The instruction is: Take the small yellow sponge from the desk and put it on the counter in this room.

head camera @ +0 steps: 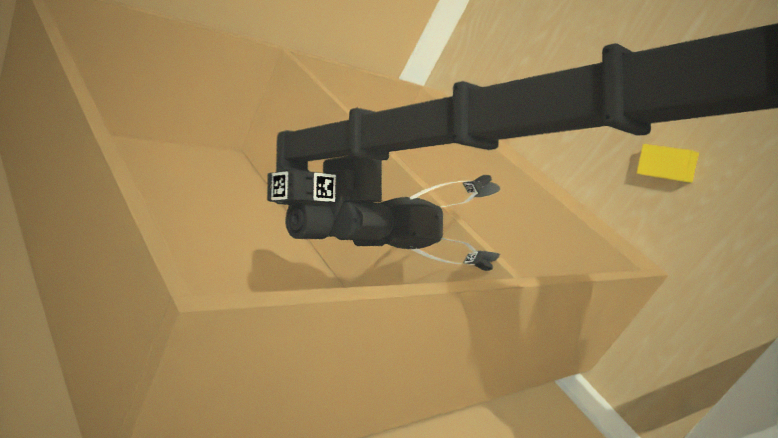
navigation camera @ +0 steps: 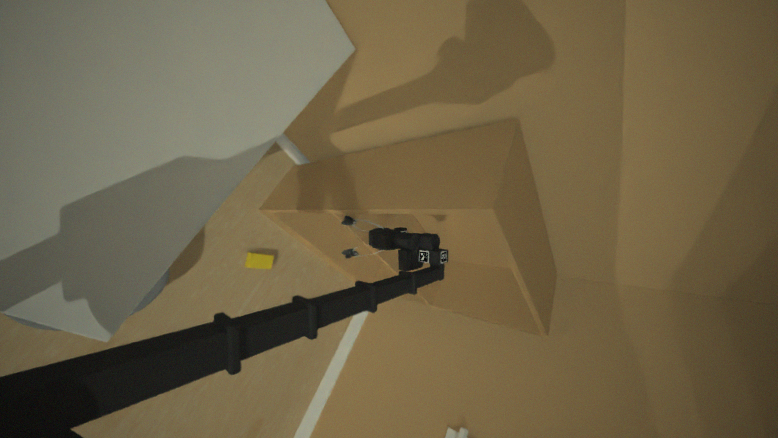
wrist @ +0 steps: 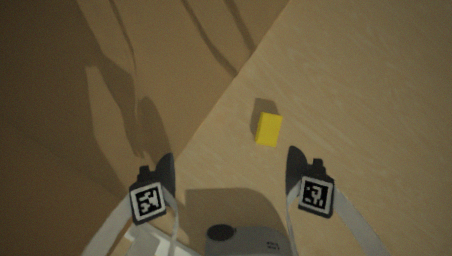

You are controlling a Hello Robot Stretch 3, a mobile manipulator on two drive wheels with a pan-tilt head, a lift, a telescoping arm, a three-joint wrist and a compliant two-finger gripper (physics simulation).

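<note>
The small yellow sponge (head camera: 668, 163) (navigation camera: 259, 260) (wrist: 269, 129) lies on a pale wood-grained surface, apparently the floor, with a shadow beside it. It is clear of the fingers and beyond the tips in the wrist view. My gripper (head camera: 482, 223) (navigation camera: 348, 237) (wrist: 233, 167) is open, its two fingers wide apart with nothing between them. It hangs over a tan box-like piece of furniture (head camera: 326, 353) (navigation camera: 413, 179) with raised walls and inner dividers. I cannot tell whether this is the counter. No surface can be made out for certain as the desk.
My dark arm (head camera: 549, 89) (navigation camera: 272, 326) reaches across the views above the furniture and the wood surface. A large grey-white shape (navigation camera: 163, 81) (head camera: 745, 402) stands near the sponge's side of the furniture. White strips (head camera: 432, 43) (navigation camera: 332, 375) run along a tan surface beside it.
</note>
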